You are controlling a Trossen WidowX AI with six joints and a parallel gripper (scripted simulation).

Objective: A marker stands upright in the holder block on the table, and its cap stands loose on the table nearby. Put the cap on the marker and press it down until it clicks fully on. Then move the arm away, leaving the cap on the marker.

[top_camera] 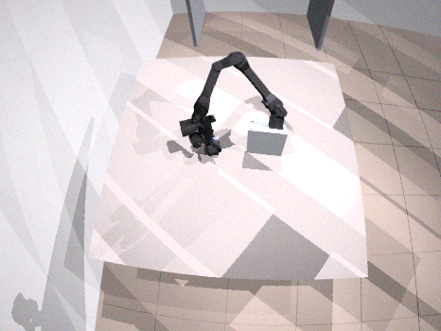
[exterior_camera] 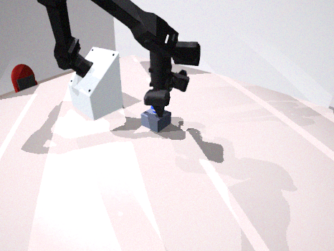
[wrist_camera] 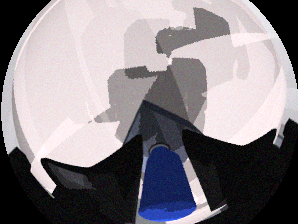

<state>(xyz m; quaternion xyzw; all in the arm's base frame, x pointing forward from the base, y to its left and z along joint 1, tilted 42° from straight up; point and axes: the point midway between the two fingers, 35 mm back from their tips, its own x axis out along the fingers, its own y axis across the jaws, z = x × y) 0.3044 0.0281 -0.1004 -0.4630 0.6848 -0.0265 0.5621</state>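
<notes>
My gripper tip is 50 mm below the blue cap, 10 mm to the left of it and 10 mm past it.
</notes>
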